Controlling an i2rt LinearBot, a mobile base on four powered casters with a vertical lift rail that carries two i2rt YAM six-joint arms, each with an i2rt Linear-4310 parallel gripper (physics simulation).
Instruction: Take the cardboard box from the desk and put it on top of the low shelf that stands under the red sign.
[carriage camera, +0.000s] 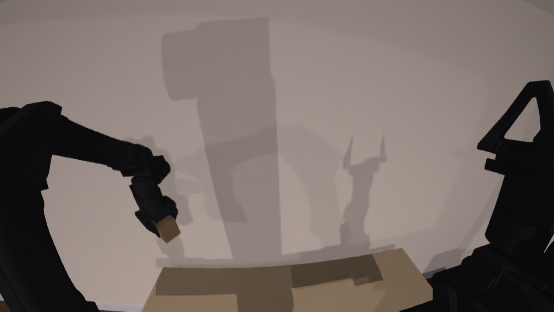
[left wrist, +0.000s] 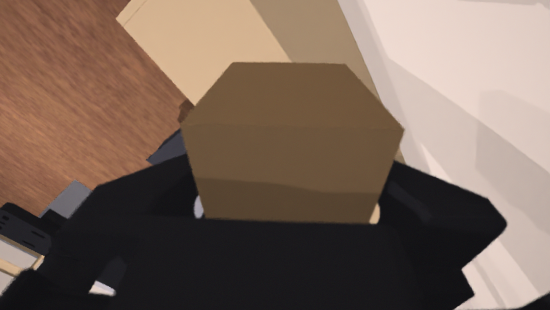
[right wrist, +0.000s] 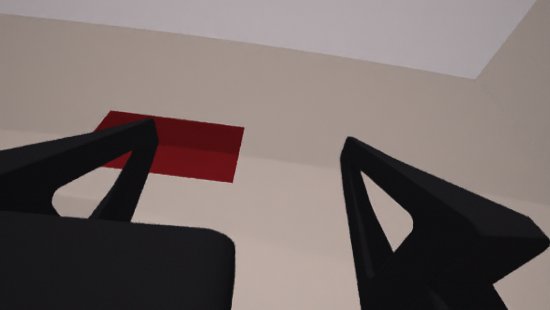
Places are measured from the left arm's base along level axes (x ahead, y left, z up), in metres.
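Pixels of known places: right gripper, fingertip midpoint: (right wrist: 251, 138).
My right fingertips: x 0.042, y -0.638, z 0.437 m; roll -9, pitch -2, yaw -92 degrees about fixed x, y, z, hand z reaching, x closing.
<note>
Behind a point stands the place of what it marks.
The small brown cardboard box (carriage camera: 168, 229) @(x 0.292, y -0.031, z 0.062 m) (left wrist: 292, 95) @(x 0.349, y 0.039, z 0.062 m) is held by my left gripper (carriage camera: 161, 225) @(x 0.323, y 0.004, z 0.022 m) (left wrist: 286, 142) @(x 0.323, y 0.004, z 0.022 m), which is shut on it with a finger on each side. The box is in the air, up and left of the low shelf's tan top (carriage camera: 330, 300) @(x 0.228, y -0.539, z -0.349 m) in the carriage view; the left wrist view also shows the tan shelf top (left wrist: 200, 40) @(x 0.180, y 0.100, z -0.349 m) beyond the box. My right gripper (right wrist: 251, 138) @(x 0.042, y -0.638, z 0.437 m) is open and empty, pointing up at the right of the carriage view. The red sign (right wrist: 200, 162) @(x 0.455, y -0.495, z 0.739 m) is on the wall, partly behind a right finger.
A pale wall (carriage camera: 100, 75) @(x 0.468, y 0.157, z 0.501 m) (left wrist: 500, 60) @(x 0.465, y -0.055, z -0.036 m) rises directly behind the shelf and carries shadows of the robot. Wooden floor (left wrist: 65, 90) @(x -0.864, y 0.466, z -0.959 m) lies beside the shelf. Dark and grey parts (left wrist: 22, 227) @(x 0.017, y 0.072, z 0.010 m), apparently of the robot's base, show at the lower left of the left wrist view.
</note>
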